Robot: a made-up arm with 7 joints.
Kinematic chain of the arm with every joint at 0, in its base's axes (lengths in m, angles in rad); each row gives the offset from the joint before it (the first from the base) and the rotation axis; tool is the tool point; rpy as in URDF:
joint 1: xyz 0 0 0 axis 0.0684 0.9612 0.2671
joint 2: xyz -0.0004 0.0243 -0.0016 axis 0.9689 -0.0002 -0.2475
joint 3: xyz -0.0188 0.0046 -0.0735 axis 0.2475 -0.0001 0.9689
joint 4: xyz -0.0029 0 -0.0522 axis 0.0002 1 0
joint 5: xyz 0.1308 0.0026 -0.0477 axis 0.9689 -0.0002 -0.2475
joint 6: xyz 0.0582 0 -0.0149 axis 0.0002 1 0
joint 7: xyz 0.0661 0 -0.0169 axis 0.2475 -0.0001 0.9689
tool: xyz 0 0 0 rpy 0 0.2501 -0.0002
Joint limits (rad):
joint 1: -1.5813..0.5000
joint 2: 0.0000..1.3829
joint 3: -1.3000..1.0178
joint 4: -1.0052..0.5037
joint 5: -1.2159..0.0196
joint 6: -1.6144..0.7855
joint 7: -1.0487..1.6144
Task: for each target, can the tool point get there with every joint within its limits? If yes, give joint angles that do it. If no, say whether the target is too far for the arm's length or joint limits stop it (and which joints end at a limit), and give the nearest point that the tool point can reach.
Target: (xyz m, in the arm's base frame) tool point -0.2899 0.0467 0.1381
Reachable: no: joint limits stop it (at a limit: joint 1, joint 2, joint 3, joint 5) | nearest point -0.1586 0.0528 0.1330 | short by 0.132 m
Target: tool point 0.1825 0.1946 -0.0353
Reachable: yes | joints -0.0704 0.5090 0.5023 -0.0235 -0.6483 -1.2311 -0.3723
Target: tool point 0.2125 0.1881 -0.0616
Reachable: yes | joints -0.0364 0.2971 0.5777 -0.2279 -0.1823 -0.3100 0.1803
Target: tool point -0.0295 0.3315 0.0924
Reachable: no: joint limits stop it (at a limit: joint 1, joint 3, joint 4, joint 5) | nearest point -0.0137 0.2882 0.1343 | short by 0.062 m
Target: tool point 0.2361 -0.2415 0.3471
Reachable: no: too far | nearest point 0.1927 -0.1488 0.1964 | short by 0.182 m
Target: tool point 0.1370 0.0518 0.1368
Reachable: yes | joints -0.9705 0.1464 0.2409 -0.4870 -0.3192 -1.1830 -0.6808
